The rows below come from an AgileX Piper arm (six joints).
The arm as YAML. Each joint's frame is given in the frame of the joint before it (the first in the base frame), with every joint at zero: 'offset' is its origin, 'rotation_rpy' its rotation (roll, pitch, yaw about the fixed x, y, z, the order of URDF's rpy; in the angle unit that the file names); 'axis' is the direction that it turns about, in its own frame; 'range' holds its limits. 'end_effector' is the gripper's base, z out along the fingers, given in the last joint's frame.
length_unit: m
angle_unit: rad
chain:
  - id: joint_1
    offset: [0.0, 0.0, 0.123]
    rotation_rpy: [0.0, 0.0, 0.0]
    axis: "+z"
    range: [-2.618, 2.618]
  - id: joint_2
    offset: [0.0, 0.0, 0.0]
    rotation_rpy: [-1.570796, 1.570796, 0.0]
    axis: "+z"
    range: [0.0, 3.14]
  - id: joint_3
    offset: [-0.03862, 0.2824, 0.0]
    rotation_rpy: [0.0, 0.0, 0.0]
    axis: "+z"
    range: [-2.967, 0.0]
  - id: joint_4
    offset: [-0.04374, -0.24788, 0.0]
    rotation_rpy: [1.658, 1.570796, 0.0]
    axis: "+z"
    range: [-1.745, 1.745]
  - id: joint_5
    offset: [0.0, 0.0, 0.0]
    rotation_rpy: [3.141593, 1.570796, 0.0]
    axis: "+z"
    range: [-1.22, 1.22]
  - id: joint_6
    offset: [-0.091, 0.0, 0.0]
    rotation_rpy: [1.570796, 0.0, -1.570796]
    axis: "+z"
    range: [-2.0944, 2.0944]
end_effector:
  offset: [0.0, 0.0, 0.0]
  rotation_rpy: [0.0, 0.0, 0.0]
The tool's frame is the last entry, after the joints.
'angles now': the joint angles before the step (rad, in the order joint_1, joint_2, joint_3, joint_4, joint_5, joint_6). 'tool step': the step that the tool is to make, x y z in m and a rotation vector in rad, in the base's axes. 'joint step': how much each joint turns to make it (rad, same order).
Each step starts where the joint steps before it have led.
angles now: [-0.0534, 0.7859, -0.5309, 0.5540, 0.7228, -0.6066]
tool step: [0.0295, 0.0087, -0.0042, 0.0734, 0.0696, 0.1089]
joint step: [-0.0003, 0.1730, -0.0565, 0.1782, 0.0390, -0.1826]
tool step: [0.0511, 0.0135, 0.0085, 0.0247, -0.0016, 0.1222]
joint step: [0.0515, 0.2245, -0.1618, 0.1035, 0.0079, -0.1413]
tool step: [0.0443, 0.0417, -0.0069, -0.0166, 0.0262, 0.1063]
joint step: [0.1694, 0.2073, -0.1508, -0.0144, -0.0668, 0.0326]
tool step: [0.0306, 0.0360, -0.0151, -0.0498, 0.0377, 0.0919]
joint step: [0.1076, 0.1687, -0.1297, -0.0638, -0.0157, 0.0435]
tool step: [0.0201, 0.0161, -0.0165, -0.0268, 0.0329, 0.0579]
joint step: [0.0290, 0.1145, -0.0794, -0.0144, 0.0157, -0.0170]
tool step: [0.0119, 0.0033, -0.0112, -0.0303, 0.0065, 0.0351]
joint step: [0.0003, 0.0614, -0.0405, -0.0200, 0.0079, -0.0265]
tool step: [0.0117, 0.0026, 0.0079, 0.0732, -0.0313, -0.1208]
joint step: [0.0000, 0.0072, -0.0241, 0.0690, -0.0790, 0.0527]
